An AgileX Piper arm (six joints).
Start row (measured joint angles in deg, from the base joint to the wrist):
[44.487 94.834 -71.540 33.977 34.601 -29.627]
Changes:
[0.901 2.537 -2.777 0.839 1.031 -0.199]
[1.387 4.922 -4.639 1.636 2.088 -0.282]
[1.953 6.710 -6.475 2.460 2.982 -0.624]
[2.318 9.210 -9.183 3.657 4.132 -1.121]
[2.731 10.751 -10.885 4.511 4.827 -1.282]
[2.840 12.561 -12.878 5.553 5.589 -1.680]
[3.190 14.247 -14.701 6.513 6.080 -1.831]
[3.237 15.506 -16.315 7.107 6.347 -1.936]
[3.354 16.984 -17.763 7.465 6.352 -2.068]
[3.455 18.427 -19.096 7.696 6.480 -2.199]
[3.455 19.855 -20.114 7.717 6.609 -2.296]
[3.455 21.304 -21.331 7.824 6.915 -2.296]
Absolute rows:
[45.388 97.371 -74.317 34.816 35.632 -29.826]
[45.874 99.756 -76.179 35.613 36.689 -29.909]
[46.440 101.544 -78.015 36.437 37.583 -30.251]
[46.805 104.044 -80.723 37.634 38.733 -30.748]
[47.218 105.585 -82.425 38.488 39.428 -30.909]
[47.327 107.395 -84.418 39.530 40.190 -31.307]
[47.677 109.081 -86.241 40.490 40.681 -31.458]
[47.724 110.340 -87.855 41.084 40.948 -31.563]
[47.841 111.818 -89.303 41.442 40.953 -31.695]
[47.942 113.261 -90.636 41.673 41.081 -31.826]
[47.942 114.689 -91.654 41.694 41.210 -31.923]
[47.942 116.138 -92.871 41.801 41.516 -31.923]

